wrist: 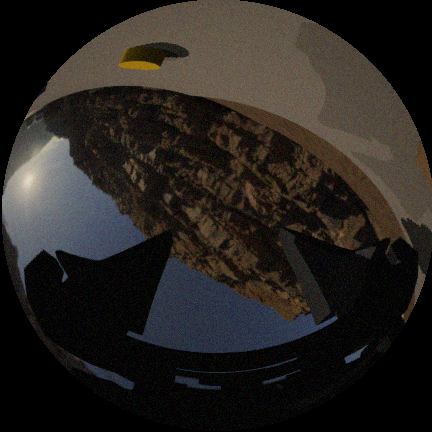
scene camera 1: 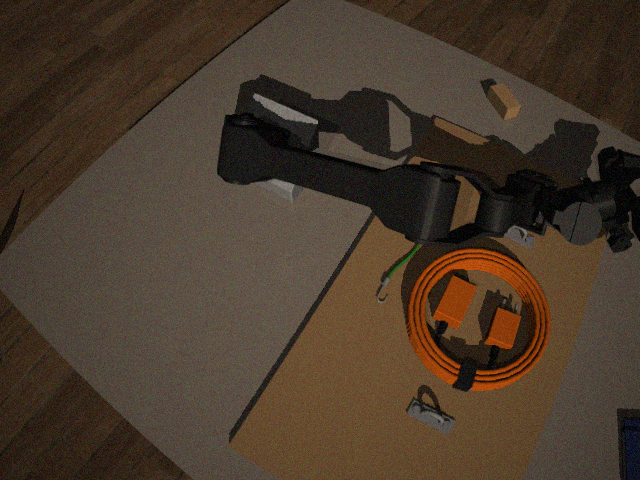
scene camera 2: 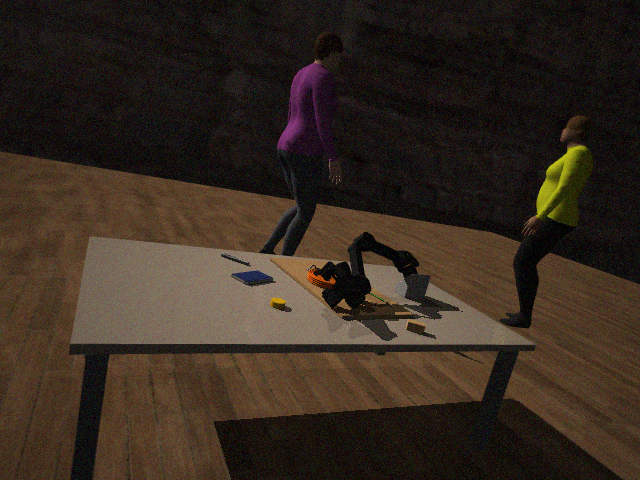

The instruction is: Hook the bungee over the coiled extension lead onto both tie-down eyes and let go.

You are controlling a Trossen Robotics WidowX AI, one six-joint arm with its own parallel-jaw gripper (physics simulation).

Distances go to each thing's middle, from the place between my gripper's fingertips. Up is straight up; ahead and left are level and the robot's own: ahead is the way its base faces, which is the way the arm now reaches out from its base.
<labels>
The wooden block [scene camera 1: 507,106] lies 300 mm behind my hand, 130 mm to the left of it and 120 mm below it. From my hand the other things lie so: orange coiled extension lead [scene camera 1: 450,311]: 290 mm to the right, 210 mm behind, 110 mm below.
</labels>
